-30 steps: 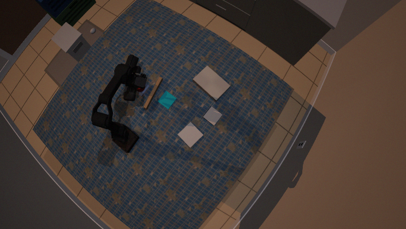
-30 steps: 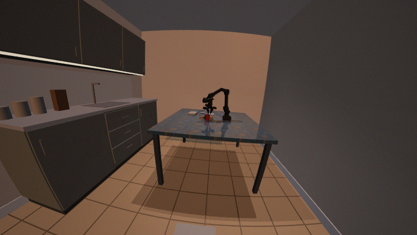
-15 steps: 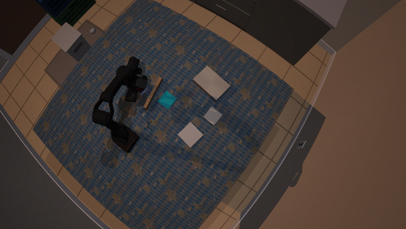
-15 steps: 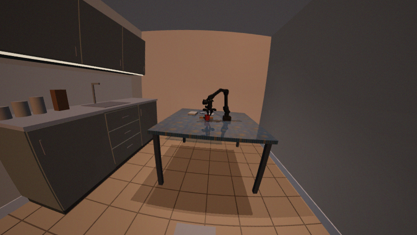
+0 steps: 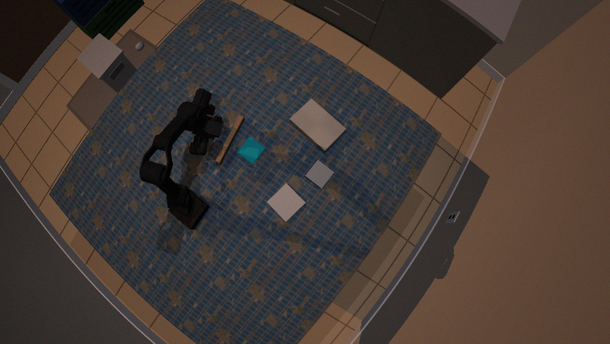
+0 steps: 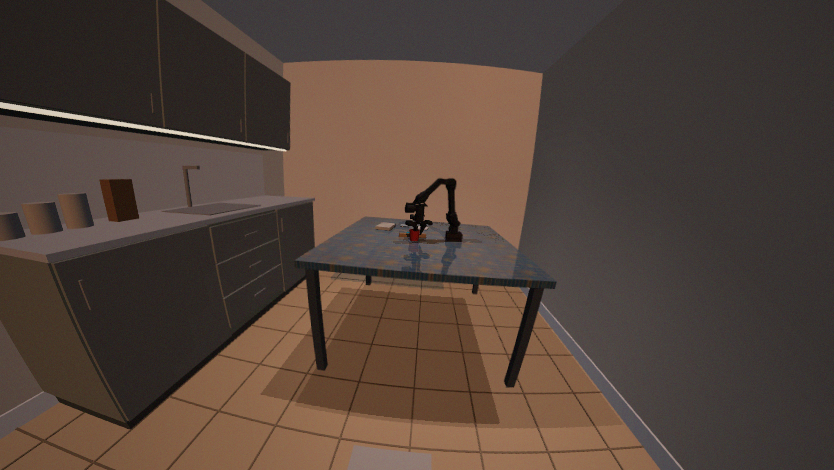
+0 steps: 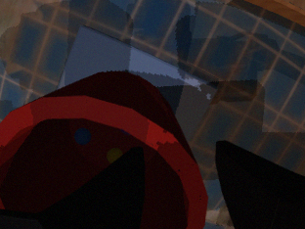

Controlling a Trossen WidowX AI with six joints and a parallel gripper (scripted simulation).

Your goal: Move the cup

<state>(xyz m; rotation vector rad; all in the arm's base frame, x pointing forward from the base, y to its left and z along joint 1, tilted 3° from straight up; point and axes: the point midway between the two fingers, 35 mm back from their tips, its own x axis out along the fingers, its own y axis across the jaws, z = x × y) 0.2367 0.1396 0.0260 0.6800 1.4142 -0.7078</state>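
Now: the pale blue pad 20 mm ahead of my gripper tip, 20 mm to the left of it and 50 mm below it. Round my gripper tip: red cup 30 mm ahead, 20 mm to the left; then teal pad 90 mm ahead, 150 mm to the right, 50 mm below; then wooden bar 60 mm ahead, 70 mm to the right, 30 mm below.
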